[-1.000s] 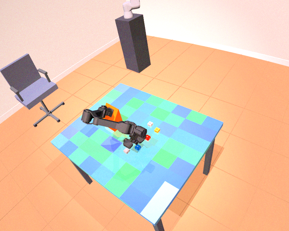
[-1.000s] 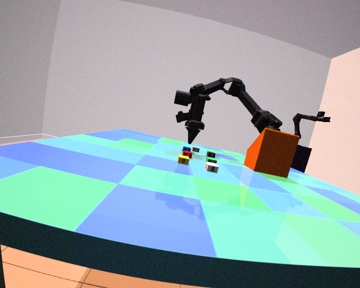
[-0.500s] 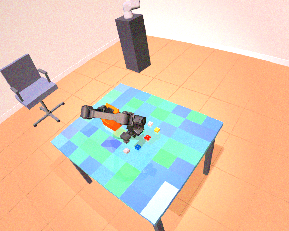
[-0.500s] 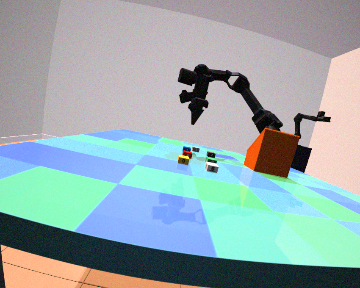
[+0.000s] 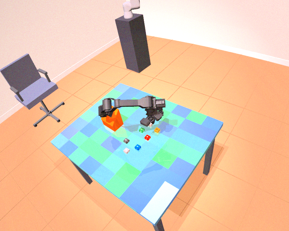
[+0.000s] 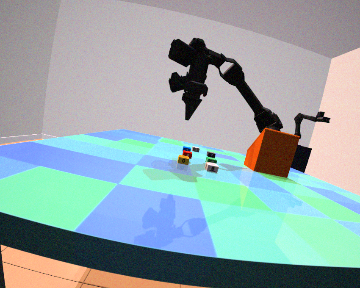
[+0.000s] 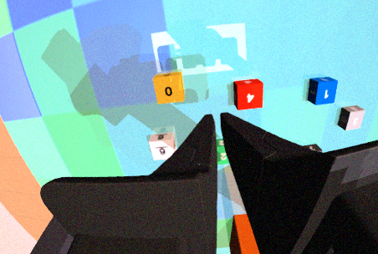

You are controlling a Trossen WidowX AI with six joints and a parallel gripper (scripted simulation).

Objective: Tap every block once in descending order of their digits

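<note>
The yellow block is 20 mm behind my gripper tip, 40 mm to the left of it and 120 mm below it. Also, from my gripper tip: green block (120 mm behind, 20 mm to the right, 120 mm below); then red block (30 mm behind, 60 mm to the right, 120 mm below); then white block (100 mm behind, 60 mm to the left, 120 mm below).
</note>
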